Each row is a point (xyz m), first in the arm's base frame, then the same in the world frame.
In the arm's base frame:
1: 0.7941 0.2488 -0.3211
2: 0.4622 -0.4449 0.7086
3: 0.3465 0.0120 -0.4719
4: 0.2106 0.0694 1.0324
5: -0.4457 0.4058 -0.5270
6: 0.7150 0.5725 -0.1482
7: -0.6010 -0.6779 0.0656
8: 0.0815 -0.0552 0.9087
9: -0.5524 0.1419 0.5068
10: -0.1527 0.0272 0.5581
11: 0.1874 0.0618 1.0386
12: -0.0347 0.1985 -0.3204
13: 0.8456 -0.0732 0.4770
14: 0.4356 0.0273 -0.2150
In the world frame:
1: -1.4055 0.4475 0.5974
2: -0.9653 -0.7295 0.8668
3: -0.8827 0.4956 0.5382
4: -1.1207 -0.9739 0.2762
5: -0.4585 0.5333 -0.2392
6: -1.5603 0.3331 0.2751
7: 0.1509 -0.2735 0.4869
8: -0.9215 -0.8929 0.3116
9: -0.4409 -0.5374 -0.1833
10: -0.7071 -0.5629 0.1393
11: -1.0992 -0.9841 0.2681
12: -0.7141 0.3398 0.1504
13: -1.4326 -0.3865 0.8144
14: -1.0163 0.2589 0.5551

